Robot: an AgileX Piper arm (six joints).
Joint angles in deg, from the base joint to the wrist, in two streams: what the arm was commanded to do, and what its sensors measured. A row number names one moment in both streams.
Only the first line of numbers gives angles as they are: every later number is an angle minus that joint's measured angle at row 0.
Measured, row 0:
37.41 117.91 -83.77 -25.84 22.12 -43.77
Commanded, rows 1 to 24:
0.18 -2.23 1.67 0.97 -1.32 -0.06
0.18 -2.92 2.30 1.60 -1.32 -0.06
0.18 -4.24 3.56 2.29 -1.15 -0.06
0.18 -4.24 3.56 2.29 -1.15 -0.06
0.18 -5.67 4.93 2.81 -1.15 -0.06
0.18 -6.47 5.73 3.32 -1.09 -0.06
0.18 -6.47 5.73 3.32 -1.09 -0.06
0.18 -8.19 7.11 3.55 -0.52 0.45
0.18 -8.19 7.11 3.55 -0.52 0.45
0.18 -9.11 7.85 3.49 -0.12 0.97
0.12 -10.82 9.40 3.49 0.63 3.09
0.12 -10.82 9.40 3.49 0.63 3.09
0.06 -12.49 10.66 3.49 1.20 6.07
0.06 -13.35 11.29 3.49 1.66 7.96
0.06 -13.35 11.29 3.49 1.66 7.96
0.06 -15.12 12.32 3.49 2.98 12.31
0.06 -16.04 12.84 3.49 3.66 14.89
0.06 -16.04 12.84 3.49 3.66 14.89
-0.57 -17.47 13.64 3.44 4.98 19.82
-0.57 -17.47 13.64 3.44 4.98 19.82
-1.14 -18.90 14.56 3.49 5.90 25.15
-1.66 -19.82 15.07 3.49 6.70 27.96
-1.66 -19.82 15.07 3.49 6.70 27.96
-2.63 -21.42 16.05 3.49 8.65 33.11
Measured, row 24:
-1.26 -19.02 14.73 3.27 5.78 25.09
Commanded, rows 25 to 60:
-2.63 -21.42 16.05 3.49 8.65 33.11
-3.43 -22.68 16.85 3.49 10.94 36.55
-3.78 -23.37 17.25 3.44 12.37 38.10
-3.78 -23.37 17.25 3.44 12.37 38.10
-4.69 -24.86 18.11 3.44 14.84 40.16
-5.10 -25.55 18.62 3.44 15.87 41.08
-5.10 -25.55 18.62 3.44 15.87 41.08
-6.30 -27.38 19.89 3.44 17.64 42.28
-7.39 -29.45 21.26 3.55 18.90 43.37
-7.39 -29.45 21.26 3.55 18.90 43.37
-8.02 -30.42 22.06 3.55 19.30 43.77
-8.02 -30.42 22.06 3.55 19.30 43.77
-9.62 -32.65 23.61 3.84 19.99 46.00
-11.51 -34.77 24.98 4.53 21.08 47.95
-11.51 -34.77 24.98 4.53 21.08 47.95
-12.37 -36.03 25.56 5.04 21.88 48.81
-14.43 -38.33 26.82 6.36 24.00 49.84
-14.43 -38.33 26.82 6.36 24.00 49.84
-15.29 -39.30 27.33 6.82 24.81 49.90
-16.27 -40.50 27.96 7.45 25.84 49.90
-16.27 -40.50 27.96 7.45 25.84 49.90
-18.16 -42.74 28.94 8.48 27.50 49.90
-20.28 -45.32 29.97 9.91 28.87 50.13
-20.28 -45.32 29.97 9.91 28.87 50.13
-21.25 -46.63 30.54 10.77 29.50 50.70
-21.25 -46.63 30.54 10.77 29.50 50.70
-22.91 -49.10 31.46 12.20 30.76 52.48
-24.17 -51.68 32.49 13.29 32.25 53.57
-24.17 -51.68 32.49 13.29 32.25 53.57
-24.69 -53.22 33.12 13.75 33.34 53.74
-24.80 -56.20 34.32 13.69 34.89 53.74
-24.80 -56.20 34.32 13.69 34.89 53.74
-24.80 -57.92 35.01 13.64 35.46 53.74
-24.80 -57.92 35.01 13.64 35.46 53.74
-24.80 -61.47 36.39 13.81 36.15 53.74
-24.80 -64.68 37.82 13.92 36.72 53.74
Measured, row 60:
-24.58 -60.33 36.10 13.52 35.18 53.05
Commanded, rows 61 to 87:
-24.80 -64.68 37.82 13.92 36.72 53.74
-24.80 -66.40 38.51 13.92 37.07 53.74
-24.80 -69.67 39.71 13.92 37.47 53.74
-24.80 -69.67 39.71 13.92 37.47 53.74
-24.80 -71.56 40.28 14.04 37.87 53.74
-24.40 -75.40 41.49 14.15 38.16 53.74
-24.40 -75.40 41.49 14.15 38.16 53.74
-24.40 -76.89 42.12 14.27 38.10 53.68
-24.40 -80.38 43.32 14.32 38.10 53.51
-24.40 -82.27 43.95 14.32 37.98 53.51
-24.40 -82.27 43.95 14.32 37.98 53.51
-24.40 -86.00 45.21 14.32 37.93 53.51
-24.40 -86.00 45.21 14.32 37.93 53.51
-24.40 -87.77 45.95 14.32 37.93 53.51
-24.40 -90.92 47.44 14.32 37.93 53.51
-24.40 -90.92 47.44 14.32 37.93 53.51
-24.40 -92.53 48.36 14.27 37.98 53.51
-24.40 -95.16 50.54 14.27 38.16 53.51
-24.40 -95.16 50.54 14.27 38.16 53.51
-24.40 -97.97 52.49 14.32 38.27 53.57
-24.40 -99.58 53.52 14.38 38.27 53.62
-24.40 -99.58 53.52 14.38 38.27 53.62
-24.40 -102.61 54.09 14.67 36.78 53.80
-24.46 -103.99 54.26 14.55 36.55 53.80
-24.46 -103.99 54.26 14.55 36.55 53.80
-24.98 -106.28 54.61 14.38 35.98 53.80
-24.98 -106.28 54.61 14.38 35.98 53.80
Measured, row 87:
-24.58 -103.01 54.03 14.32 37.30 53.11
